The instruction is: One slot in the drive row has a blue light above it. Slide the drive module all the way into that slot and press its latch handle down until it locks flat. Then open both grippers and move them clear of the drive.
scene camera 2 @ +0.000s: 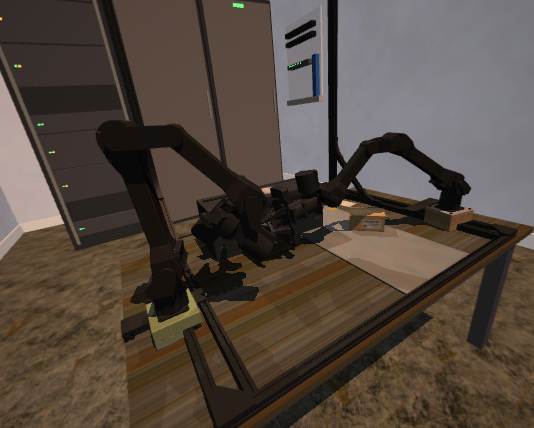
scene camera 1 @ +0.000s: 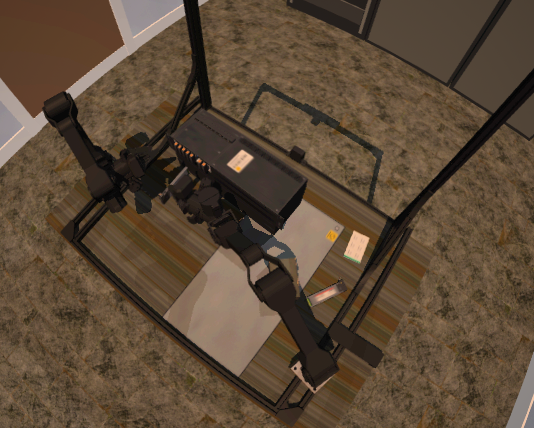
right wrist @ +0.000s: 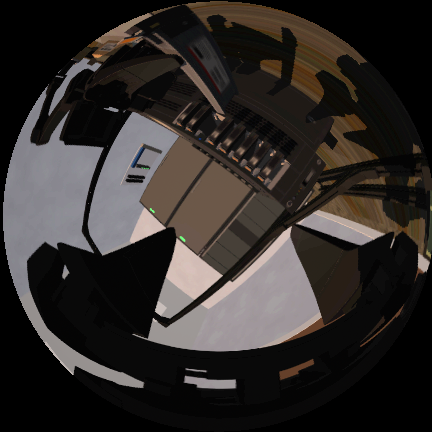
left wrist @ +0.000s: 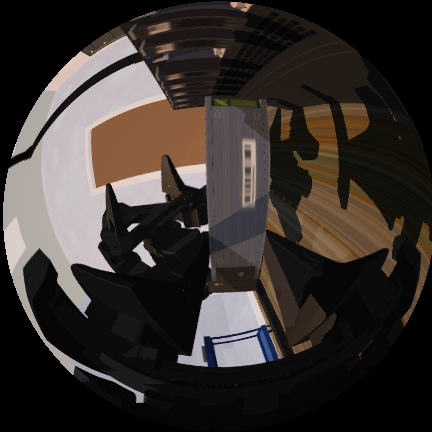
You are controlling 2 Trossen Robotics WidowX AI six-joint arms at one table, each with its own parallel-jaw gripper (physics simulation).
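Where they show: left gripper, between the fingertips: (scene camera 1: 170, 189) (right wrist: 196, 45) (left wrist: 235, 236); right gripper, between the fingertips: (scene camera 2: 222, 202) (scene camera 1: 155, 148) (right wrist: 235, 232) (left wrist: 138, 166); left arm's base, origin of its link: (scene camera 2: 449, 207) (scene camera 1: 315, 369); right arm's base, origin of its link: (scene camera 2: 171, 307).
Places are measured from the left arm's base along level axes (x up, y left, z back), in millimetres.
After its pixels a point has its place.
The drive module (scene camera 1: 177, 180) @(z -688, x 77, y -55 mm) (left wrist: 235, 200) @(z -683, x 68, y -48 mm) (right wrist: 210, 65) @(z -692, x 67, y -43 mm) is a long grey-metal block with a barcode label and a green strip at its end. My left gripper (left wrist: 235, 236) @(z -683, x 67, y -21 mm) is shut on it. Its green-strip end points at the drive row of the black chassis (scene camera 1: 257, 175) @(z -522, x 114, y -239 mm). In the right wrist view that end is at the row front, near a small blue light (right wrist: 200, 137) @(z -698, x 109, y -145 mm); whether it is inside the slot cannot be told. The latch handle's state is unclear. My right gripper (right wrist: 235, 232) @(z -780, x 156, y -53 mm) (left wrist: 138, 166) @(z -780, x 156, y -53 mm) is open and empty, out in front of the row.
Orange-marked drives (right wrist: 240, 145) @(z -745, x 93, y -122 mm) fill neighbouring bays. A grey mat (scene camera 1: 225, 320) @(z -283, x -59, y 98 mm) lies on the table. A small box (scene camera 1: 326, 293) (scene camera 2: 367, 221) and a pale card (scene camera 1: 356, 246) @(z -179, x -60, y -381 mm) lie to the right in scene camera 1. Dark frame rails surround the table top.
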